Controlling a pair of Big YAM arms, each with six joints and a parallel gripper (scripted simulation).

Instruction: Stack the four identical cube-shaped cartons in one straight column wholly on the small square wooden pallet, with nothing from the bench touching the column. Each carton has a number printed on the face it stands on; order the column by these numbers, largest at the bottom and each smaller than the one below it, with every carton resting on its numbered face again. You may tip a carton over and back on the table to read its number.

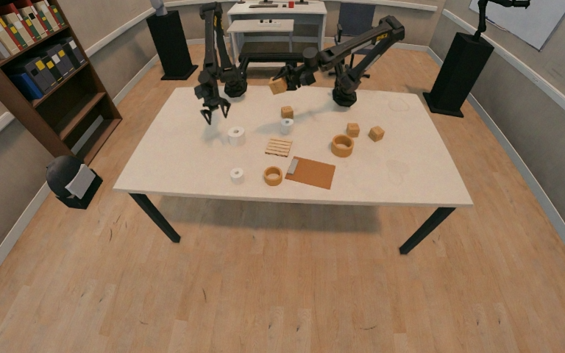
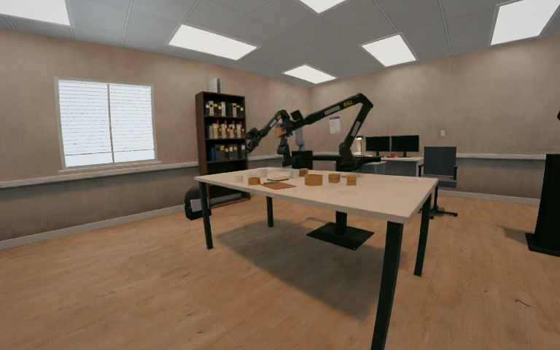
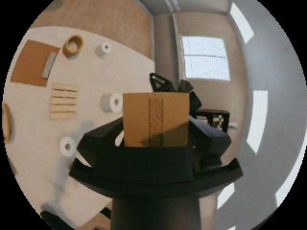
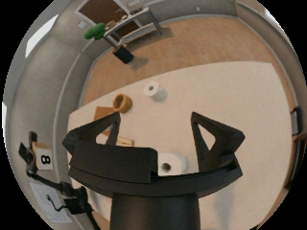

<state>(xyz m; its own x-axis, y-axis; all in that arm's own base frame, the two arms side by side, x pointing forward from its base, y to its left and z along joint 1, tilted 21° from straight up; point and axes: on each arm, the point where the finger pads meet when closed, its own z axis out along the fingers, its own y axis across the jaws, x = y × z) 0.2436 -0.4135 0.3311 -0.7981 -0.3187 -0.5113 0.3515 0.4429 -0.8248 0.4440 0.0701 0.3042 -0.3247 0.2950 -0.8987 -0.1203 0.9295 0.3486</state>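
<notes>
Right now the carton is 10 mm to the left of my left hand. Also, from my left hand: wooden pallet (30 mm ahead, 10 mm to the left, 340 mm below).
</notes>
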